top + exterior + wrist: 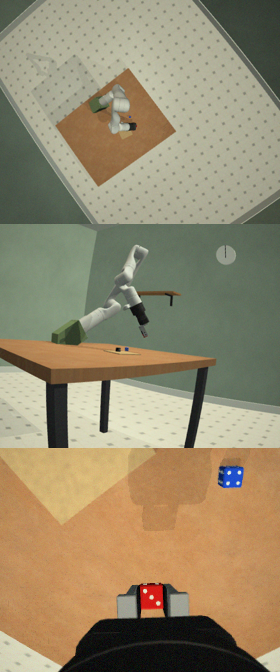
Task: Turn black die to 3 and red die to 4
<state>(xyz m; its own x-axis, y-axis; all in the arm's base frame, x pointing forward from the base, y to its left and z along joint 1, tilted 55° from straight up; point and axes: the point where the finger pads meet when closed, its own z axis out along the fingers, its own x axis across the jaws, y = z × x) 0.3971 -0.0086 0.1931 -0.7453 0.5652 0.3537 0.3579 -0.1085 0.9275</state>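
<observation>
My gripper is now 12 cm past the blue die, 10 cm above it and 1 cm to the left of it. Round my hand: tan mat: 15 cm to the right, 11 cm below, 1 cm behind; black die: 15 cm to the right, 10 cm below, 4 cm behind; red die: 1 cm below.
</observation>
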